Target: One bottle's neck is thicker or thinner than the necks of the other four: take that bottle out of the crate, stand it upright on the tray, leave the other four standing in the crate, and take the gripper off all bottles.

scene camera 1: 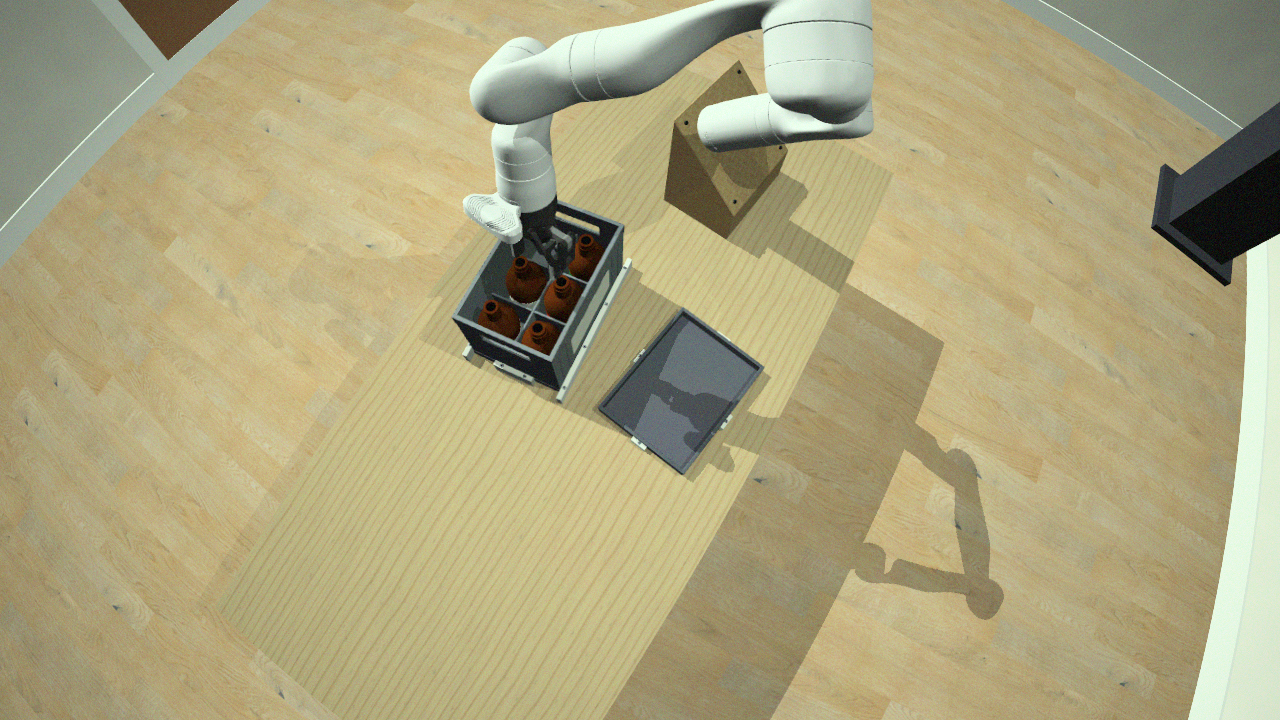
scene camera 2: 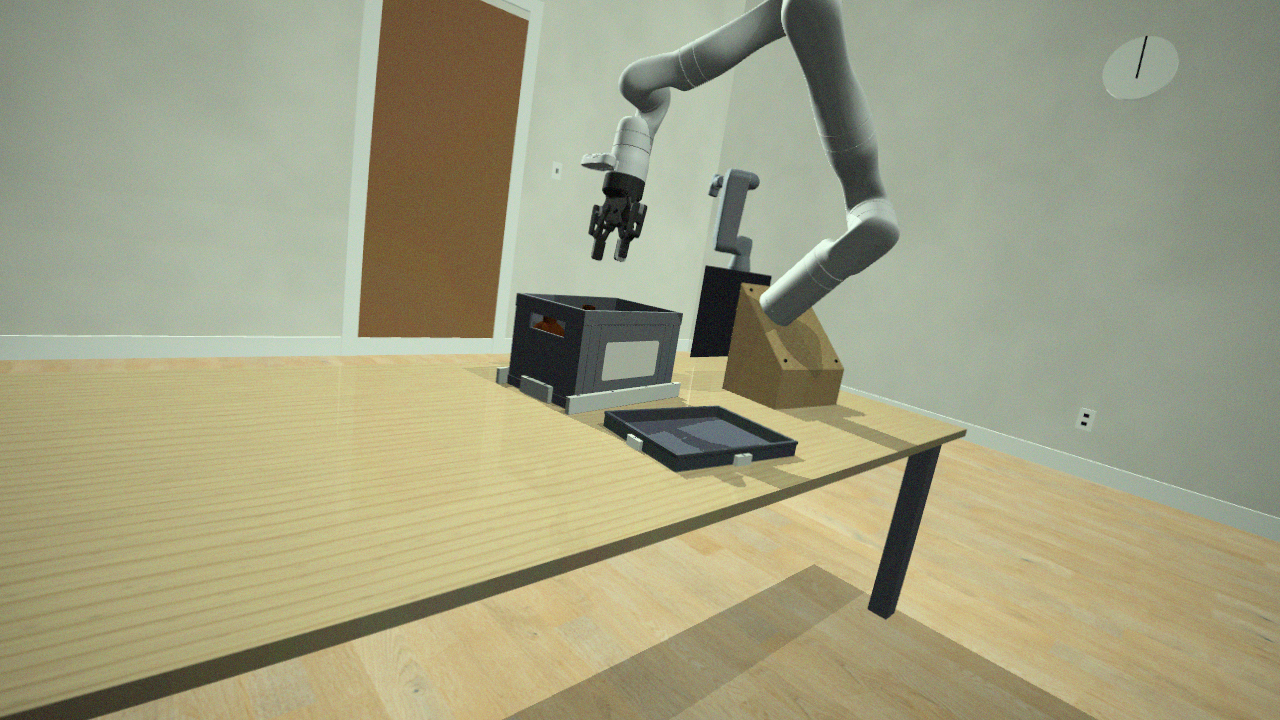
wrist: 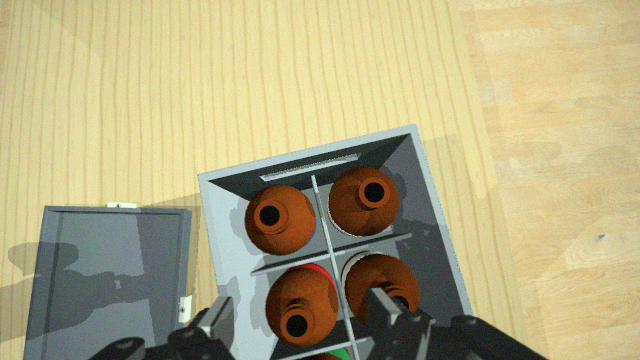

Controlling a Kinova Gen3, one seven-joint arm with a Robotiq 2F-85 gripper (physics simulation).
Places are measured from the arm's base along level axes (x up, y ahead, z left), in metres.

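Pixels of known places: gripper, fingertip midpoint: (scene camera 1: 537,264) (scene camera 2: 607,260) (wrist: 301,311); arm's base, link origin: (scene camera 1: 715,128) (scene camera 2: 775,309).
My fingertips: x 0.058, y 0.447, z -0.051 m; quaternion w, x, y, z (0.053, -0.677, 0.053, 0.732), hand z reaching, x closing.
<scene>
For each thing: its top centre in the pictures, then the offset to it from my fingertips. "pt": a spot on its surface instead. Level surfaces: height alone.
- dark grey crate, top centre: (wrist: 349,319) (scene camera 1: 539,268) (scene camera 2: 603,303) dx -0.083, dy -0.026, dz -0.030 m
- green-marked bottle, surface spot: (wrist: 327,356) pt dx -0.174, dy -0.084, dz -0.013 m
- wooden table, surface height: dx -0.259 m
The dark grey crate (scene camera 1: 537,368) (scene camera 2: 547,362) (wrist: 307,151) holds five brown bottles standing in its compartments. In the wrist view, one bottle (wrist: 295,200) is top left, another (wrist: 345,205) top right, a red-marked one (wrist: 315,300) below left, and one (wrist: 370,267) below right, partly behind a finger. A green-marked bottle (wrist: 327,356) is cut off at the bottom edge. The neck differences are hard to tell. My gripper (scene camera 1: 539,259) (scene camera 2: 609,258) (wrist: 301,311) is open and empty, above the crate, fingers pointing down. The shallow grey tray (scene camera 1: 693,349) (scene camera 2: 716,433) (wrist: 100,240) holds no bottle.
White strips (scene camera 1: 597,326) (scene camera 2: 626,396) line the crate's base on the wooden table (scene camera 1: 429,501) (scene camera 2: 268,465). Small white clips sit around the tray. A wooden wedge-shaped mount (scene camera 1: 702,192) (scene camera 2: 774,380) bears the arm's base behind the crate and tray. A second arm (scene camera 2: 732,210) stands in the background.
</scene>
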